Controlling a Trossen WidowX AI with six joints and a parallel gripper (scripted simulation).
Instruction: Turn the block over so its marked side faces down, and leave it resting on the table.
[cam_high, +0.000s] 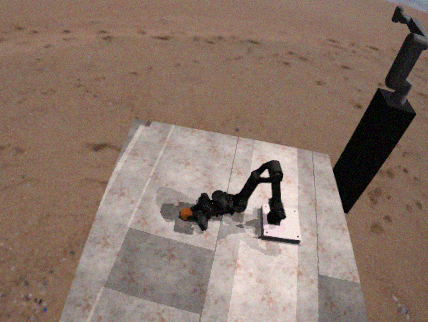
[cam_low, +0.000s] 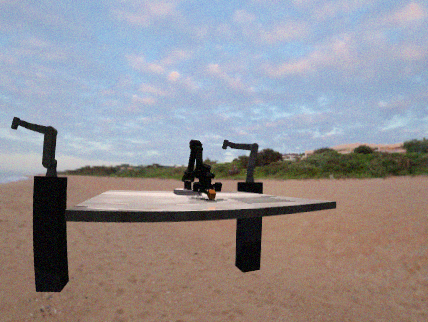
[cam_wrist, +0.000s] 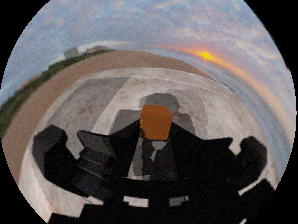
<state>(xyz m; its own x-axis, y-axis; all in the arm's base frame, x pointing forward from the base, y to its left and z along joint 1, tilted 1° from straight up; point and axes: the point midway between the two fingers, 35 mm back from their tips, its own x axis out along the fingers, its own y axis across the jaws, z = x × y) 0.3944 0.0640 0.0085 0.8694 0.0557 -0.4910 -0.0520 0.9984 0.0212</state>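
The small orange block is 10 mm below my gripper tip.
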